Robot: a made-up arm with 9 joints. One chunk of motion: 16 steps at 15 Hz.
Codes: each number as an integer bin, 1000 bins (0 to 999) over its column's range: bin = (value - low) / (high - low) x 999, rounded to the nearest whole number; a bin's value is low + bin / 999 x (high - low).
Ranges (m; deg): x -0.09..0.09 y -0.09..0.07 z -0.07..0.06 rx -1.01..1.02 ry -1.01..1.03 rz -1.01..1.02
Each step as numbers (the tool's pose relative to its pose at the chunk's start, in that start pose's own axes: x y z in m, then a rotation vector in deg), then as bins.
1 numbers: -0.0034 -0.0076 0.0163 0.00 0.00 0.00
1 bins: 481 514 663 497 495 497
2 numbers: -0.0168 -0.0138 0.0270 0.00 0.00 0.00
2 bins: 406 476 745 497 495 497
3 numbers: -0.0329 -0.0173 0.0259 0.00 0.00 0.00
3 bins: 317 454 737 497 495 497
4 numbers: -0.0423 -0.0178 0.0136 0.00 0.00 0.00
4 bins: 265 451 642 497 495 497
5 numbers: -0.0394 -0.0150 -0.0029 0.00 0.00 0.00
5 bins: 281 468 516 497 495 497
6 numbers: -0.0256 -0.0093 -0.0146 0.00 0.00 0.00
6 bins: 357 504 426 497 495 497
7 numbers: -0.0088 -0.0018 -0.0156 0.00 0.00 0.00
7 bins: 451 551 418 497 495 497
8 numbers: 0.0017 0.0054 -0.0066 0.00 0.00 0.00
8 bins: 509 596 487 497 495 497
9 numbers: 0.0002 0.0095 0.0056 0.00 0.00 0.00
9 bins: 501 621 581 497 495 497
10 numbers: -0.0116 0.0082 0.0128 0.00 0.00 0.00
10 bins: 435 613 636 497 495 497
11 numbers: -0.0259 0.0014 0.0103 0.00 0.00 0.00
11 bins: 356 571 617 497 495 497
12 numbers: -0.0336 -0.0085 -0.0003 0.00 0.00 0.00
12 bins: 313 509 536 497 495 497
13 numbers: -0.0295 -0.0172 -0.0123 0.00 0.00 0.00
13 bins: 336 455 443 497 495 497
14 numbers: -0.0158 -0.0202 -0.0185 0.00 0.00 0.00
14 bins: 412 436 396 497 495 497
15 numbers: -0.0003 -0.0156 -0.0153 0.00 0.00 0.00
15 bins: 498 465 420 497 495 497
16 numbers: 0.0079 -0.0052 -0.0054 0.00 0.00 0.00
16 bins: 543 529 496 497 495 497
